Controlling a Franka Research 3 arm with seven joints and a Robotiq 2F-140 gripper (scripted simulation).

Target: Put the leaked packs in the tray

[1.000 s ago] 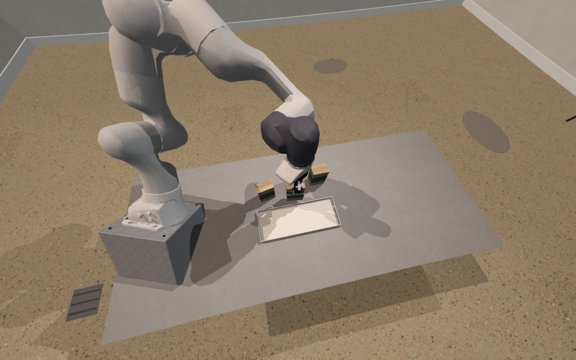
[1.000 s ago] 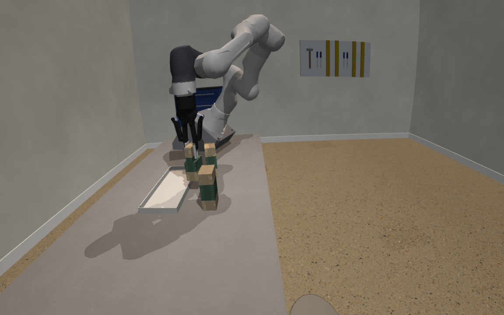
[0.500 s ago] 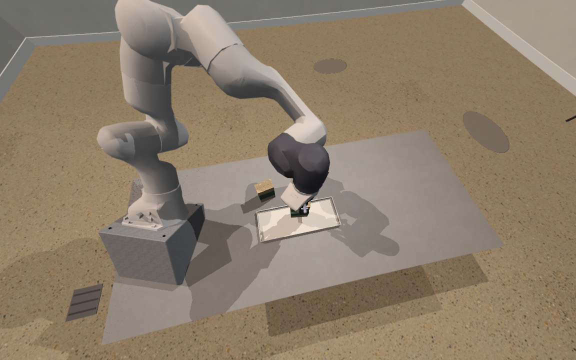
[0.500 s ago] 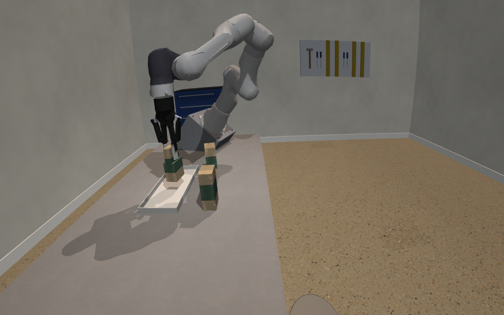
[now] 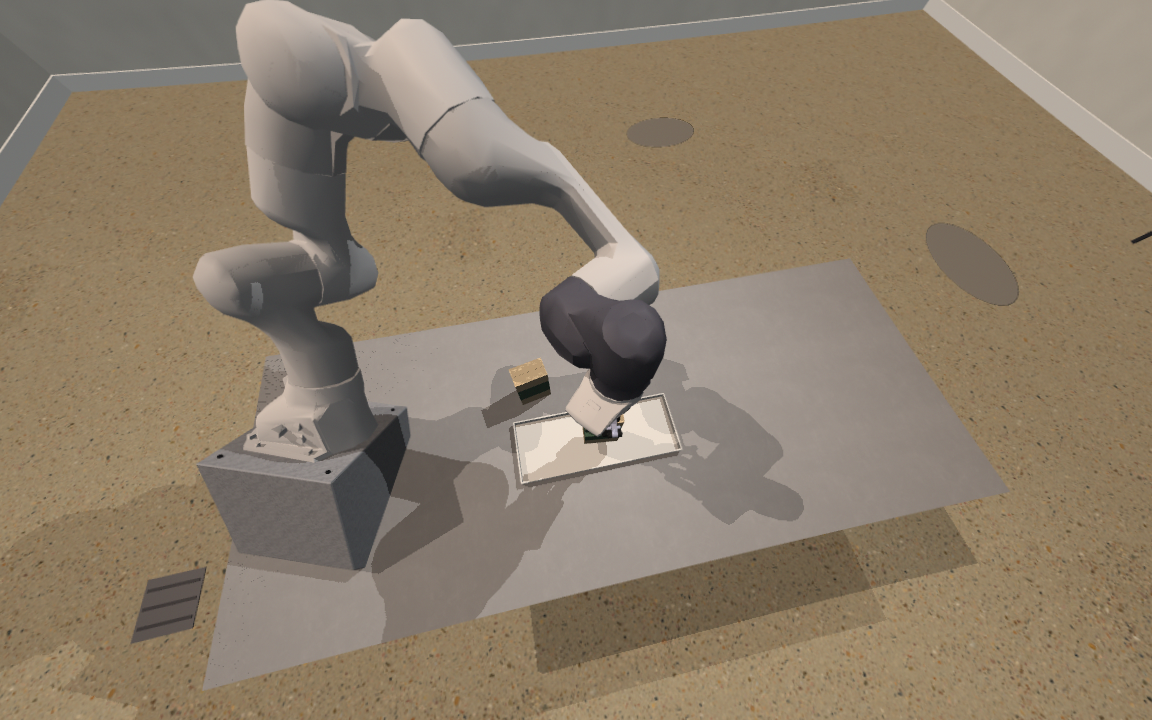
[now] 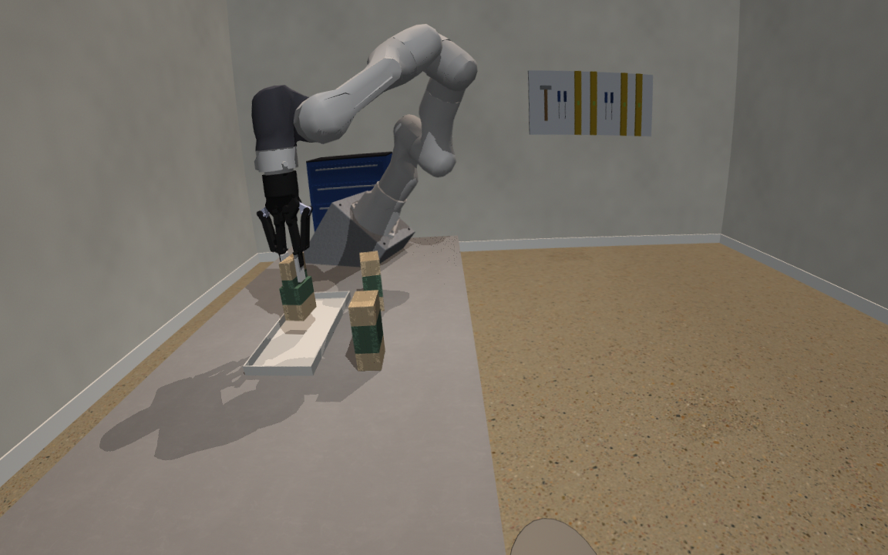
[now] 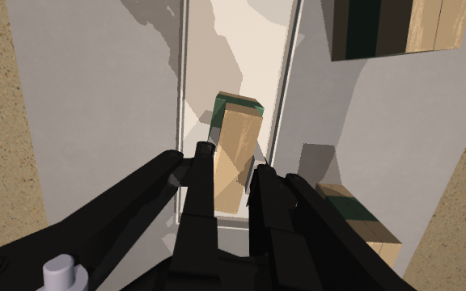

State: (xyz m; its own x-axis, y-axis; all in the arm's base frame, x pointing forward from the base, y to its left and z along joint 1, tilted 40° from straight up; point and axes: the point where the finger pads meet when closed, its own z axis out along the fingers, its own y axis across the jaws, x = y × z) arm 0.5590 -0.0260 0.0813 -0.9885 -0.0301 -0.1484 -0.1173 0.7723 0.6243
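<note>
Now: hand 10 mm past the white tray and 160 mm above it.
</note>
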